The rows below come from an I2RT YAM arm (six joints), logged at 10 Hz.
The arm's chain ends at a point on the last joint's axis. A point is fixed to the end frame.
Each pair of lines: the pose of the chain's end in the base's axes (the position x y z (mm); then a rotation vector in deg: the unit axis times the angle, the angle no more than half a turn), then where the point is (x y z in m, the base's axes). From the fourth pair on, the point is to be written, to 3 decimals.
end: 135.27, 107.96, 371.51, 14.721, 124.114, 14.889
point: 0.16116 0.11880 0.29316
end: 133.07, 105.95, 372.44, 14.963, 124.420, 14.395
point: 0.15854 0.11629 0.29389
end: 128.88, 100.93, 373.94, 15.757, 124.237, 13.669
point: 0.15456 0.11058 0.29537
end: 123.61, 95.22, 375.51, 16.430, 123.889, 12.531
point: 0.150 0.104 0.297
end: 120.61, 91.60, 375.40, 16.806, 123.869, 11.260
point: 0.147 0.099 0.297
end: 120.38, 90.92, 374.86, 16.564, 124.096, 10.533
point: 0.146 0.097 0.296
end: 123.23, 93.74, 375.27, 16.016, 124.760, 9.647
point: 0.148 0.099 0.296
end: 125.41, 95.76, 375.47, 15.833, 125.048, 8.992
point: 0.150 0.100 0.296
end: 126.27, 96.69, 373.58, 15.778, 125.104, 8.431
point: 0.151 0.100 0.294
